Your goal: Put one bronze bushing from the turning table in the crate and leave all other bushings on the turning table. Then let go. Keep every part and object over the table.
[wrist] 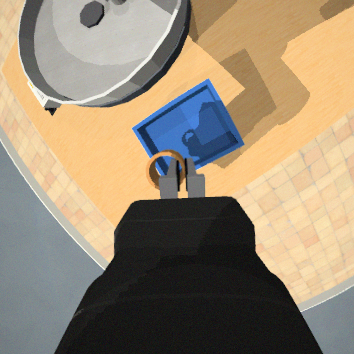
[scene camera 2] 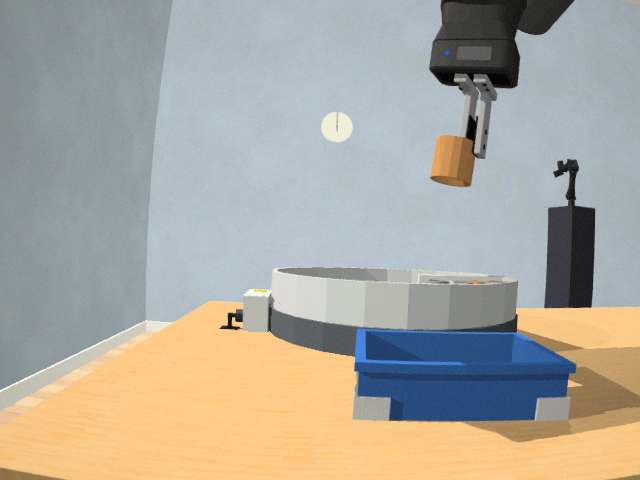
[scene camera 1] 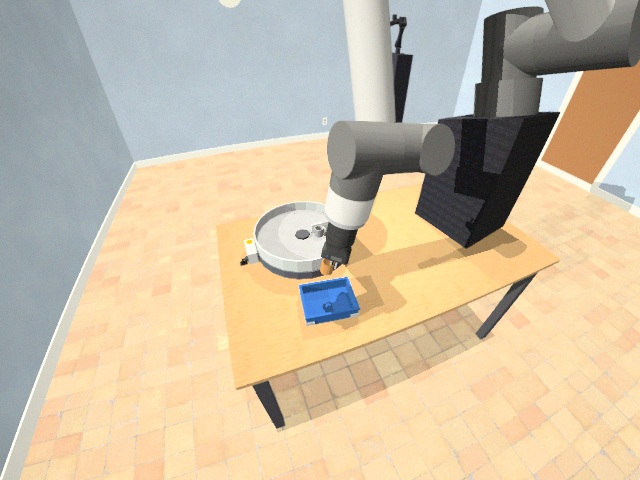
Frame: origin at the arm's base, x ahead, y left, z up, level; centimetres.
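Where they show: gripper, between the fingertips: (wrist: 181,168) (scene camera 2: 471,155) (scene camera 1: 333,266); arm's base, origin of its link: (scene camera 1: 504,114).
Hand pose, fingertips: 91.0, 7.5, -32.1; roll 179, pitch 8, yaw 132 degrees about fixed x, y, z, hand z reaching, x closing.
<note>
Things, the pixels of their top centre, and the offset from my fingertips, as dx, dy, dz. "*": a spot on its surface instead.
- bronze bushing, centre of its top: (wrist: 161,174) (scene camera 2: 453,138) (scene camera 1: 327,261) +1.2, -1.2, +1.7
- blue crate, centre of its top: (scene camera 2: 453,345) (wrist: 185,134) (scene camera 1: 328,296) -0.4, -2.5, -17.8
- grey bushing, centre of its top: (scene camera 2: 437,280) (scene camera 1: 318,227) -15.4, -33.0, -13.7
- bronze top, a spot on its surface: (scene camera 2: 478,282) * -21.9, -29.8, -13.8
- light box, a spot on its surface: (scene camera 2: 256,310) (scene camera 1: 253,257) * +14.6, -36.5, -19.4
My gripper (scene camera 1: 334,265) (scene camera 2: 474,145) (wrist: 181,168) is shut on the wall of a bronze bushing (scene camera 1: 326,267) (scene camera 2: 452,161) (wrist: 152,170). The bushing hangs nearly upright, its open end down, high above the table. The blue crate (scene camera 1: 332,316) (scene camera 2: 465,395) (wrist: 167,132) stands below; in the wrist view the bushing overlaps its near corner. A ring-shaped shadow falls inside the crate. The turning table (scene camera 1: 297,265) (scene camera 2: 387,304) (wrist: 100,60) stands behind the crate. A grey bushing (scene camera 1: 317,230) stands in it, and a bronze top (scene camera 2: 478,282) shows over its rim. Its other contents are mostly hidden.
A light box (scene camera 1: 251,251) (scene camera 2: 256,310) (wrist: 37,95) with a black fitting sits at the turning table's left side. The arm's dark pedestal (scene camera 1: 465,196) stands at the table's back right. The turning table's raised wall is close behind the crate.
</note>
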